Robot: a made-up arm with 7 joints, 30 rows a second.
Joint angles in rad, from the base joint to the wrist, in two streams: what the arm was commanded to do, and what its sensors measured. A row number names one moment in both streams.
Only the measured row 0 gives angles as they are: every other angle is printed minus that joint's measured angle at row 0.
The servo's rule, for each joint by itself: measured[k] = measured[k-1] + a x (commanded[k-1-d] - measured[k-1]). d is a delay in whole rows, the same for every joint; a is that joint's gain. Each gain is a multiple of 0.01, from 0.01 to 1. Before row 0 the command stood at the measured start. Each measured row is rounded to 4 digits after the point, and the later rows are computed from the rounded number. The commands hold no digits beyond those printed.
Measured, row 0:
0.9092 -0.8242 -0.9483 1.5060 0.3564 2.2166 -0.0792
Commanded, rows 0 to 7:
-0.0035 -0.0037 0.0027 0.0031 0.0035 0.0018 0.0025
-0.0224 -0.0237 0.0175 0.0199 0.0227 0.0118 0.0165
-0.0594 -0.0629 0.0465 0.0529 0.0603 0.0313 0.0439
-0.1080 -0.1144 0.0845 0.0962 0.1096 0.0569 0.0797
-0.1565 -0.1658 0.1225 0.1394 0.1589 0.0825 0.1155
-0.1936 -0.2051 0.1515 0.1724 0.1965 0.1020 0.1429
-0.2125 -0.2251 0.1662 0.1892 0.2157 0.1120 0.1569
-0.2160 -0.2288 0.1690 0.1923 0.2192 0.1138 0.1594
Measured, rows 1 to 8:
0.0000 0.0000 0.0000 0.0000 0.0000 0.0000 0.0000
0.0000 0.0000 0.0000 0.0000 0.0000 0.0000 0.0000
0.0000 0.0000 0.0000 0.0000 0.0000 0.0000 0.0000
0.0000 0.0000 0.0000 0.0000 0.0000 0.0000 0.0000
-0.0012 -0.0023 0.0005 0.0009 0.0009 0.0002 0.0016
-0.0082 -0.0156 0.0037 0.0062 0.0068 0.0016 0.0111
-0.0251 -0.0449 0.0118 0.0193 0.0212 0.0052 0.0321
-0.0525 -0.0880 0.0256 0.0408 0.0451 0.0114 0.0626
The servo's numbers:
d 4
a 0.33 0.62 0.19 0.28 0.27 0.12 0.64

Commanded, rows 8 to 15:
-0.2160 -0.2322 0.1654 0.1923 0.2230 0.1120 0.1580
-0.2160 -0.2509 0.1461 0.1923 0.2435 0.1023 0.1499
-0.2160 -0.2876 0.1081 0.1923 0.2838 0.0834 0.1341
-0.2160 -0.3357 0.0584 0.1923 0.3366 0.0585 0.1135
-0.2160 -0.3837 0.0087 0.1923 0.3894 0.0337 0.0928
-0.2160 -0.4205 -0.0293 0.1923 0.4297 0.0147 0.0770
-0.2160 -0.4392 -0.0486 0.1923 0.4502 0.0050 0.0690
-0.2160 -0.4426 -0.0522 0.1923 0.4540 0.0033 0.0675
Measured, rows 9 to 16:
-0.0868 -0.1362 0.0440 0.0684 0.0758 0.0199 0.0965
-0.1220 -0.1789 0.0644 0.0975 0.1084 0.0298 0.1262
-0.1519 -0.2075 0.0837 0.1232 0.1374 0.0397 0.1458
-0.1731 -0.2207 0.0999 0.1425 0.1595 0.0486 0.1545
-0.1873 -0.2278 0.1123 0.1564 0.1766 0.0562 0.1567
-0.1968 -0.2421 0.1187 0.1665 0.1947 0.0617 0.1523
-0.2031 -0.2703 0.1167 0.1737 0.2188 0.0643 0.1407
-0.2074 -0.3108 0.1056 0.1789 0.2506 0.0636 0.1233

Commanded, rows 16 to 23:
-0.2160 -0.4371 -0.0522 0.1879 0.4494 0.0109 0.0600
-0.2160 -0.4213 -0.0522 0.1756 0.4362 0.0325 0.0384
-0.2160 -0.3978 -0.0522 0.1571 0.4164 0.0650 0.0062
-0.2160 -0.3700 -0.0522 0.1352 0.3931 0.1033 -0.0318
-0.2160 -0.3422 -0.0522 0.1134 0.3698 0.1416 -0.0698
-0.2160 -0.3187 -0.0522 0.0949 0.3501 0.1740 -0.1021
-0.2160 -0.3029 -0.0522 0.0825 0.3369 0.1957 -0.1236
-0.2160 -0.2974 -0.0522 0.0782 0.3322 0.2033 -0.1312
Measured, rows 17 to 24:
-0.2102 -0.3560 0.0872 0.1827 0.2881 0.0600 0.1038
-0.2121 -0.3960 0.0651 0.1854 0.3263 0.0546 0.0866
-0.2134 -0.4228 0.0435 0.1873 0.3598 0.0486 0.0753
-0.2143 -0.4351 0.0253 0.1887 0.3852 0.0432 0.0703
-0.2149 -0.4363 0.0106 0.1885 0.4025 0.0393 0.0637
-0.2153 -0.4270 -0.0013 0.1849 0.4116 0.0385 0.0475
-0.2155 -0.4089 -0.0110 0.1771 0.4129 0.0417 0.0211
-0.2157 -0.3848 -0.0188 0.1654 0.4076 0.0491 -0.0128

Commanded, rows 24 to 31:
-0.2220 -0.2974 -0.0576 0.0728 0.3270 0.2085 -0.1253
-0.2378 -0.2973 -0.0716 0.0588 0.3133 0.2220 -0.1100
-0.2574 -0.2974 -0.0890 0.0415 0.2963 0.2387 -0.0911
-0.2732 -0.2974 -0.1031 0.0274 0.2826 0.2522 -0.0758
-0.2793 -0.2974 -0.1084 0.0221 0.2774 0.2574 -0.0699
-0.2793 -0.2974 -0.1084 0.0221 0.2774 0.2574 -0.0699
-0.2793 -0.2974 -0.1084 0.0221 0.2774 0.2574 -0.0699
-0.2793 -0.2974 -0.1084 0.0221 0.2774 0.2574 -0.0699
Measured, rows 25 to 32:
-0.2158 -0.3584 -0.0251 0.1508 0.3974 0.0602 -0.0493
-0.2159 -0.3338 -0.0302 0.1351 0.3846 0.0739 -0.0831
-0.2159 -0.3146 -0.0344 0.1204 0.3717 0.0885 -0.1090
-0.2159 -0.3039 -0.0378 0.1086 0.3610 0.1023 -0.1232
-0.2179 -0.2999 -0.0416 0.0986 0.3518 0.1150 -0.1245
-0.2245 -0.2983 -0.0473 0.0875 0.3414 0.1278 -0.1152
-0.2354 -0.2977 -0.0552 0.0746 0.3292 0.1411 -0.0998
-0.2479 -0.2975 -0.0643 0.0614 0.3166 0.1544 -0.0844

